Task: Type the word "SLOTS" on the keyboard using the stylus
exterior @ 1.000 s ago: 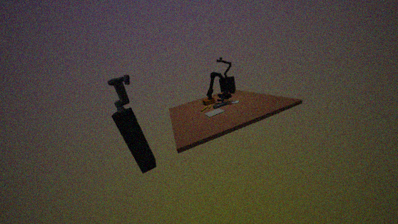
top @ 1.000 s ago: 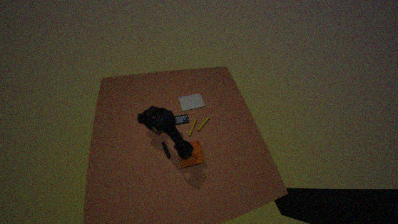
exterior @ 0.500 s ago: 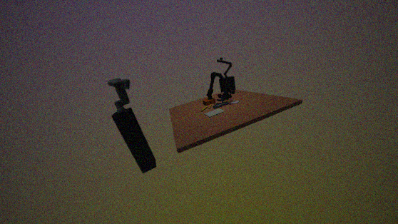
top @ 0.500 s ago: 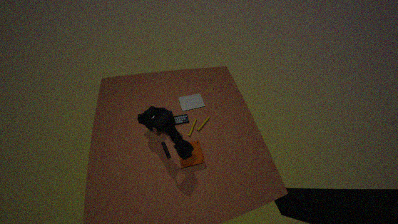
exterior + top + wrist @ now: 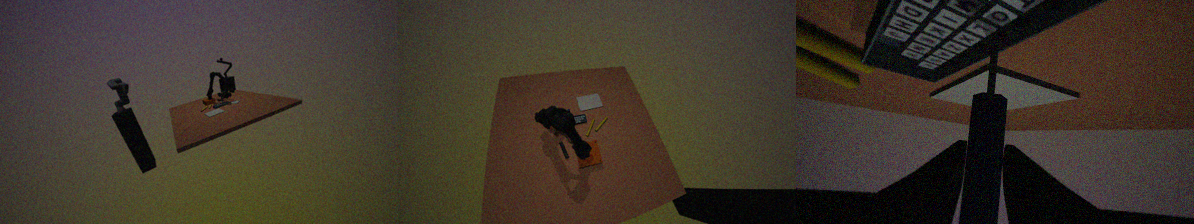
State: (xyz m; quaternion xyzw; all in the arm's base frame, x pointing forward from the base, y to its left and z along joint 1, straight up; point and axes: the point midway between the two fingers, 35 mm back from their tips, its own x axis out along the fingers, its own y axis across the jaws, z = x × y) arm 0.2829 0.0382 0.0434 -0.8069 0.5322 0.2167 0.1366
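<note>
My gripper tip is now 7 cm above the O key. Also, from my gripper tip: L key: 2 cm to the right, 7 cm below; then stylus tip: 5 cm below; then blue stylus: 1 cm below.
</note>
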